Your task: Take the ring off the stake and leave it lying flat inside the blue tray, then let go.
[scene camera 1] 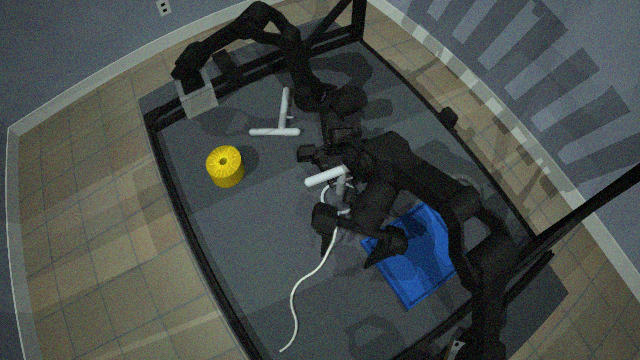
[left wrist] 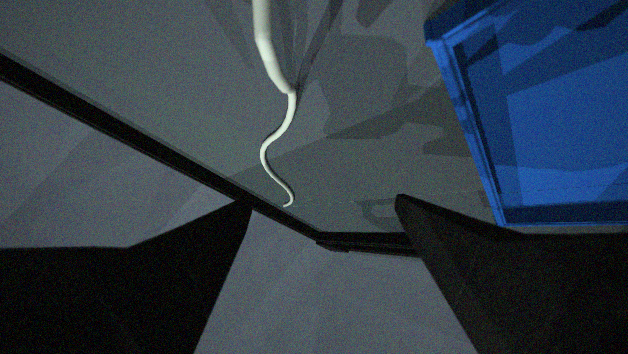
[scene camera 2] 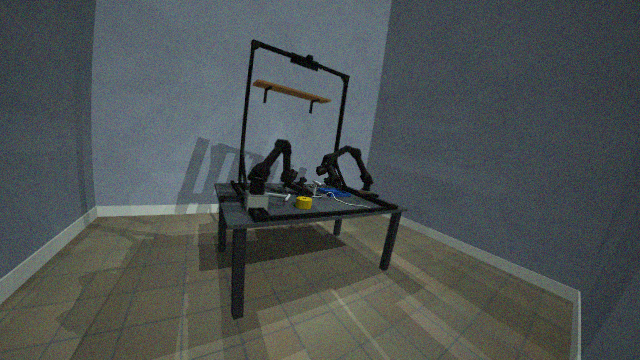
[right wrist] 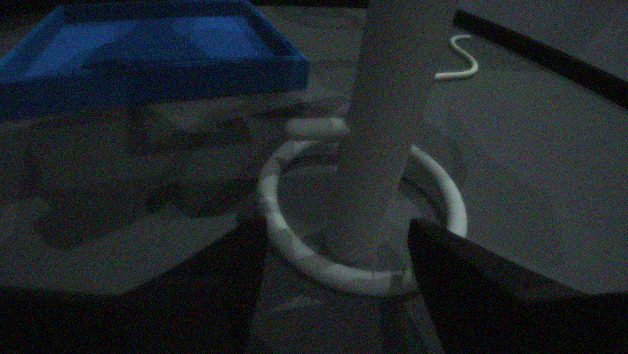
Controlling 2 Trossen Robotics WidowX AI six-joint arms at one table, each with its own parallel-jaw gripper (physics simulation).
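Pixels of known places: left gripper, fingertip midpoint: (scene camera 1: 343, 262) (left wrist: 323, 202) (scene camera 2: 341, 190); right gripper, fingertip midpoint: (scene camera 2: 312, 194) (right wrist: 338, 229); left arm's base, link origin: (scene camera 2: 366, 190); right arm's base, link origin: (scene camera 1: 192, 83) (scene camera 2: 256, 192).
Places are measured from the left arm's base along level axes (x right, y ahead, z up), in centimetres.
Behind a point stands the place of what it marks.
Observation:
A thin white ring (scene camera 1: 324, 194) @(x 28.2, y 44.4, z -3.6 cm) (right wrist: 350, 281) @(x 32.9, y 42.2, z -3.9 cm) lies low around the upright post of the white stake (scene camera 1: 325, 176) @(x 27.5, y 43.7, z 6.6 cm) (right wrist: 382, 150) @(x 31.7, y 41.7, z 0.2 cm). The stake's short side peg shows beyond the post in the right wrist view. The blue tray (scene camera 1: 420, 267) @(x 19.6, y 17.4, z -4.0 cm) (scene camera 2: 336, 192) @(x 21.3, y 16.1, z -4.1 cm) (left wrist: 565, 125) @(x 18.5, y 22.9, z -4.1 cm) (right wrist: 295, 75) @(x 21.1, y 31.9, z -3.7 cm) stands to the right of the stake in scene camera 1. My right gripper (right wrist: 338, 229) @(x 31.7, y 41.0, z -3.4 cm) is partly open at the ring, its fingertips apart with the ring's near arc between and under them; no firm grip shows. Its fingertips are hidden in scene camera 1. My left gripper (scene camera 1: 346, 259) @(x 13.2, y 34.1, z 2.3 cm) (left wrist: 323, 202) @(x 13.2, y 34.1, z 2.3 cm) is open and empty, beside the tray.
A second white T-shaped piece (scene camera 1: 275, 132) @(x 39.3, y 61.9, z -3.0 cm) lies at the upper left, with a yellow cylinder (scene camera 1: 225, 167) @(x 24.0, y 67.4, z 0.4 cm) (scene camera 2: 303, 202) @(x 23.6, y 73.1, z -0.7 cm) below it. A white cord (scene camera 1: 294, 300) @(x 2.7, y 41.0, z -4.1 cm) (left wrist: 290, 110) @(x 13.6, y 38.5, z -4.0 cm) (right wrist: 472, 62) @(x 3.2, y 41.2, z -4.2 cm) winds from near the stake. A pale box (scene camera 1: 199, 102) @(x 39.4, y 86.3, z 0.0 cm) stands near the frame corner. The left arm hangs over the tray's edge.

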